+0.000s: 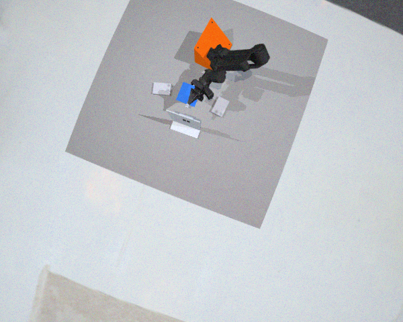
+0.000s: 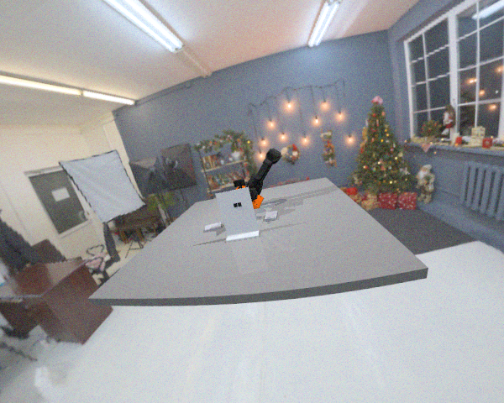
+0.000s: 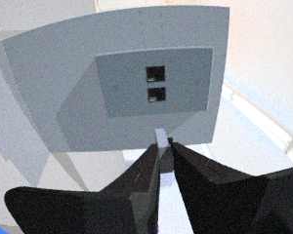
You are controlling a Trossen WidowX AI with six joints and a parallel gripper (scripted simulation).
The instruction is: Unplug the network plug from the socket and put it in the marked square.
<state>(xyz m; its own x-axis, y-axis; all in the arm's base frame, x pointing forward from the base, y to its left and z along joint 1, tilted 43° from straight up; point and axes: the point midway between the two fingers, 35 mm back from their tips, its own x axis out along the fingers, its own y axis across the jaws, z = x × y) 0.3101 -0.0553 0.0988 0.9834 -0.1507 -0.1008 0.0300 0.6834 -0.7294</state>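
The blue marked square is 17 cm below my gripper tip, 10 cm behind it and 5 cm to the right of it. The rest, counted from my gripper tip: pale network plug right at my gripper tip; grey upright panel 9 cm ahead, 6 cm below, 2 cm to the left.
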